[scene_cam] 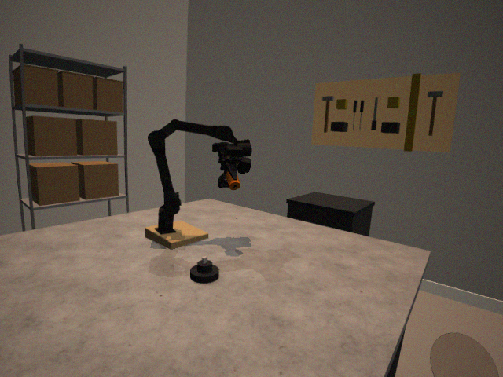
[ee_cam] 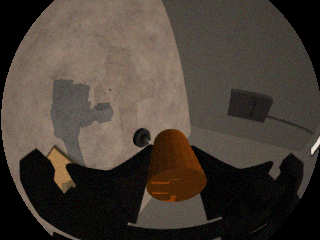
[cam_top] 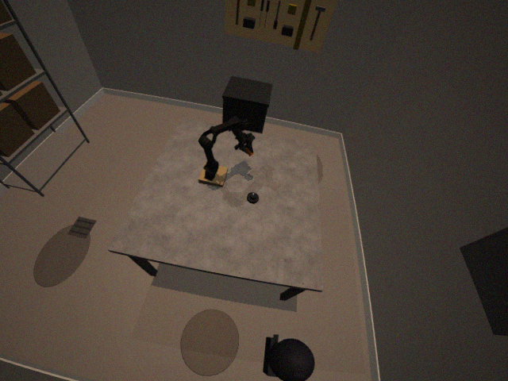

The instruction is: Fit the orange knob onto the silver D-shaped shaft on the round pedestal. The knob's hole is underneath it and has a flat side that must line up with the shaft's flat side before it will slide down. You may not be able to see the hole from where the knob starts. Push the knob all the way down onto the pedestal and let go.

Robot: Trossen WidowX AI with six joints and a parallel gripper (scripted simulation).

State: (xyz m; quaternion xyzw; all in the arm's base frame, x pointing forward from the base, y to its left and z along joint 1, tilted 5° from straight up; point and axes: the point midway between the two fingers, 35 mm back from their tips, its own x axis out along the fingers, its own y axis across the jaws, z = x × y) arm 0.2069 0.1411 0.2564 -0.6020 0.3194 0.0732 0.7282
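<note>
My gripper tip is 30 mm past the orange knob, 20 mm below it and 10 mm to the right of it. Also, from my gripper tip: round black pedestal: 220 mm below, 180 mm to the right, 100 mm ahead.
</note>
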